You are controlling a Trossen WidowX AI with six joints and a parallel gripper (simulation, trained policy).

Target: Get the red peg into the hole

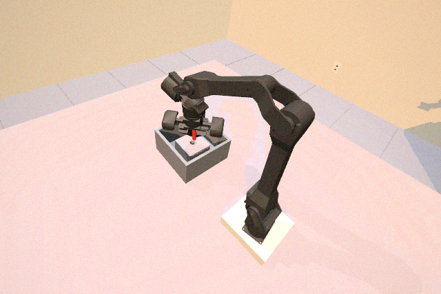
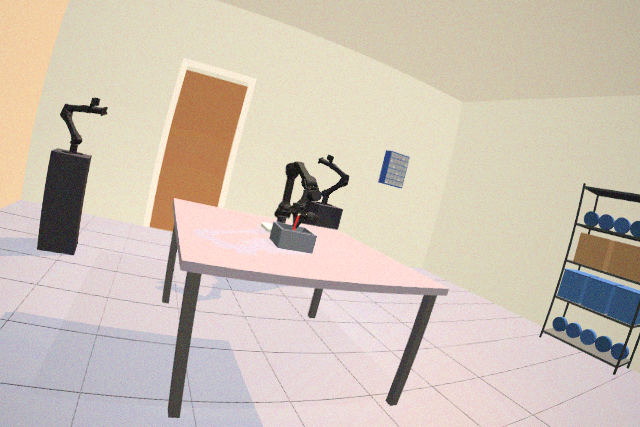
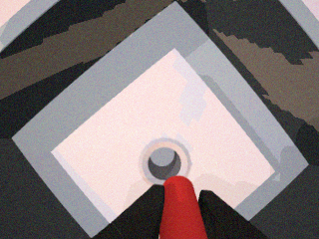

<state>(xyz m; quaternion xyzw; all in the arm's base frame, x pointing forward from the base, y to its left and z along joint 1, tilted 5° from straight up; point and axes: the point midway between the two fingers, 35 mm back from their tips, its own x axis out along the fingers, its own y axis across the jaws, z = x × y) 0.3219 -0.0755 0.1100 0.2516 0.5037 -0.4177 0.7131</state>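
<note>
The red peg is 3 cm above my gripper tip and 1 cm to the left of it. Round my gripper tip: grey box 7 cm below, 1 cm ahead; pale plate 5 cm below, 1 cm ahead.
</note>
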